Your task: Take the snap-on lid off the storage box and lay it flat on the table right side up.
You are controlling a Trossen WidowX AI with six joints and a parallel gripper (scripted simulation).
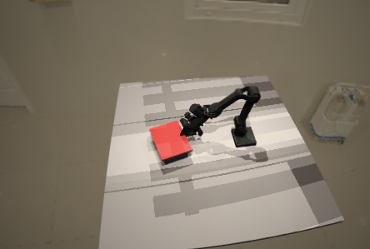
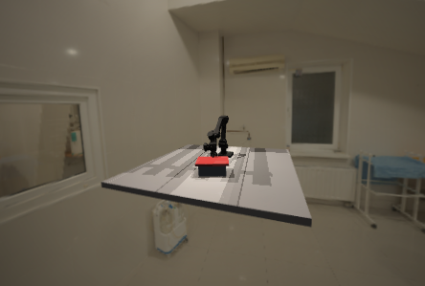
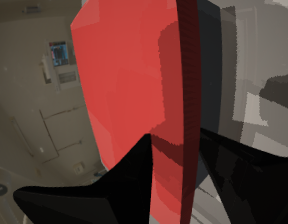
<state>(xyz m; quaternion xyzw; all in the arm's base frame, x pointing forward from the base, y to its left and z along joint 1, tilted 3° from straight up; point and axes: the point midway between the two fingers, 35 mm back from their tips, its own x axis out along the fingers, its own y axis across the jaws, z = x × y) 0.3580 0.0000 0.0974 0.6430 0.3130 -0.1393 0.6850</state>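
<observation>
Now: gripper tip 70 mm short of the lid, 20 mm to the right of it and 10 mm below it. Round my gripper tip: storage box 70 mm ahead, 40 mm below, 20 mm to the left.
</observation>
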